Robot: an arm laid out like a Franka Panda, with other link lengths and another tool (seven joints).
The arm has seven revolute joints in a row. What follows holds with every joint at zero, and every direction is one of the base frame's. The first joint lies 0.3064 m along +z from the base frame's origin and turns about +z. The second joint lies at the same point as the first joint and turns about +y. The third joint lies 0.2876 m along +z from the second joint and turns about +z. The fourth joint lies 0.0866 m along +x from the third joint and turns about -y. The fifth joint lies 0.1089 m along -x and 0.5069 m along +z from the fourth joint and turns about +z. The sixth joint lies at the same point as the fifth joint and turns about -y. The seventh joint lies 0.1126 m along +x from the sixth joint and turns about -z. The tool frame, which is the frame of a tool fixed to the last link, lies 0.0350 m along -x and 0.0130 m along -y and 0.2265 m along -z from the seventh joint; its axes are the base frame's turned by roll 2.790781, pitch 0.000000 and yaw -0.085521 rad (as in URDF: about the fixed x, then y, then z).
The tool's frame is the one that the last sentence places.
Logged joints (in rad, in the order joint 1, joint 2, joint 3, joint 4, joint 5, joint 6, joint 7), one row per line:
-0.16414, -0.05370, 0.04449, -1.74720, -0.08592, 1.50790, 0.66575
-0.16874, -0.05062, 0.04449, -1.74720, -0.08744, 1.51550, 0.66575
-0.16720, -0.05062, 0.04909, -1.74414, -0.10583, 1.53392, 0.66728
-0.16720, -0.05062, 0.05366, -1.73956, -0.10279, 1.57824, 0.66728
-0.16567, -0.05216, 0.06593, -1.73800, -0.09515, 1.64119, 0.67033
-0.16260, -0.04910, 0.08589, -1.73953, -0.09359, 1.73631, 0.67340
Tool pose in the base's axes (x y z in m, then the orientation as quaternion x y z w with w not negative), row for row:
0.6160, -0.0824, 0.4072, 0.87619, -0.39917, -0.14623, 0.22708
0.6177, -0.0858, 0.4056, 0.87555, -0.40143, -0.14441, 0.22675
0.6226, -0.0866, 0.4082, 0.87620, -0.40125, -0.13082, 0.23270
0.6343, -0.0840, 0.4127, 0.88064, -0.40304, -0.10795, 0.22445
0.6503, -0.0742, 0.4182, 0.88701, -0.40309, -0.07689, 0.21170
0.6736, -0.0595, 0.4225, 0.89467, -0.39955, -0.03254, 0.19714
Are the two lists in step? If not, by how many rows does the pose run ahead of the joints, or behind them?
They are in step.
